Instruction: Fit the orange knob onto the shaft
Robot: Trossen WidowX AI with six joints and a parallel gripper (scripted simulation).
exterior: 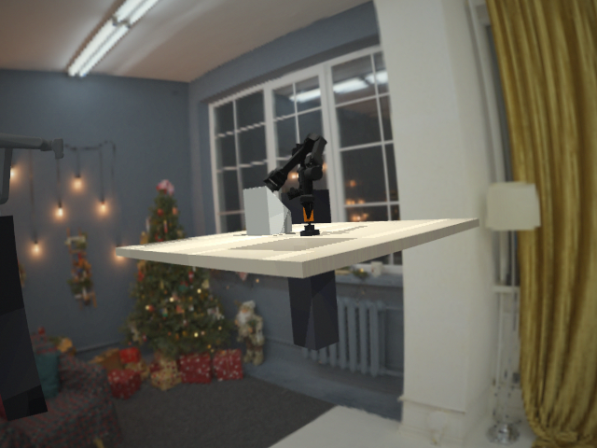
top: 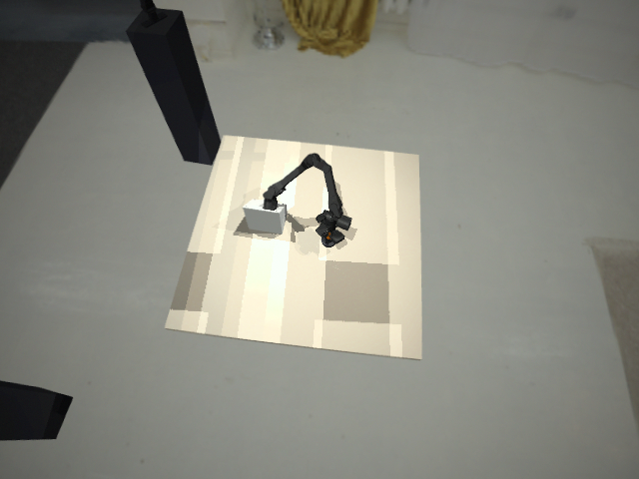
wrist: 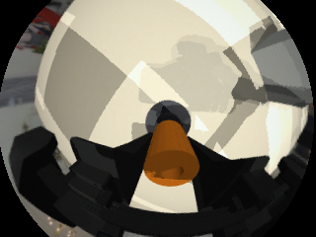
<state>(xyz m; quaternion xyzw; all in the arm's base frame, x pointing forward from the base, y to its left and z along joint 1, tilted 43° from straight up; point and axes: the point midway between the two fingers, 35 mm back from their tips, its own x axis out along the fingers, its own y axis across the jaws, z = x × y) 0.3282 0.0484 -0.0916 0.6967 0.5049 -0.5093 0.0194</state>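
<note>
Right now the orange knob is 2 cm above my gripper tip. Round my gripper tip: dark round pedestal (4 cm below).
</note>
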